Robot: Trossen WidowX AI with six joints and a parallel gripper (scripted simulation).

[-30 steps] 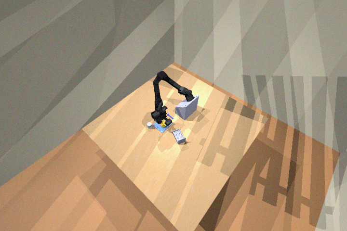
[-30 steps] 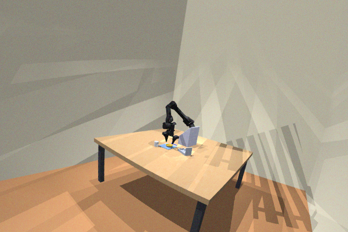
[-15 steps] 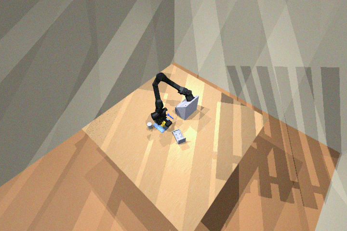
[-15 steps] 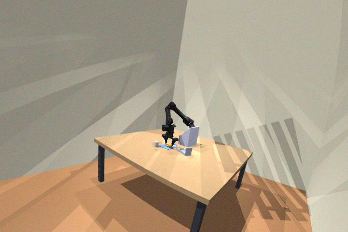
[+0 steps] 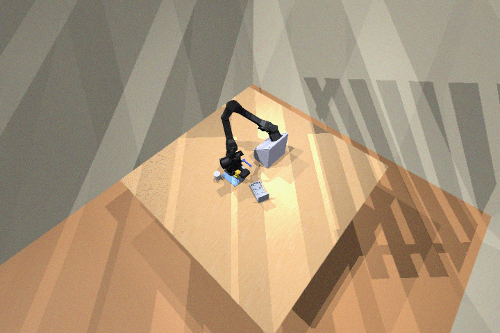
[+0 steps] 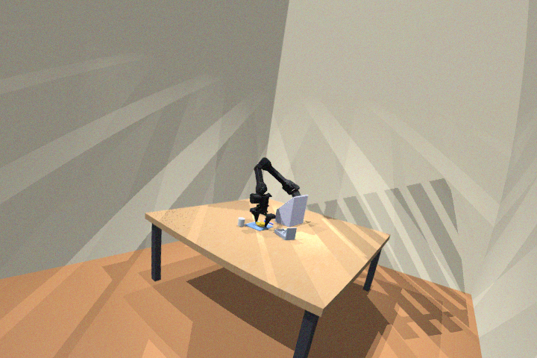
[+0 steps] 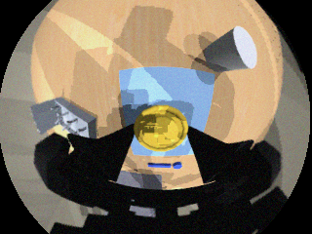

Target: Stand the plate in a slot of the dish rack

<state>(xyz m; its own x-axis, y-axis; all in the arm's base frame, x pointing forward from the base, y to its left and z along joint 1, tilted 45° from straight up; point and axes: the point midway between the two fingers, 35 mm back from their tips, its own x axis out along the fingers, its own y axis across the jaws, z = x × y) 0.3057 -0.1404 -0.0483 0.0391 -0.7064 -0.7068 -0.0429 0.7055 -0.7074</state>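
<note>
Right now the dish rack is 20 cm to the left of my gripper tip, 2 cm above it and 1 cm behind it. The rest, counted from my gripper tip: small white cup (12 cm ahead, 7 cm to the right, 2 cm above); thin blue utensil (11 cm behind, 3 cm to the right); plate (1 cm above).
</note>
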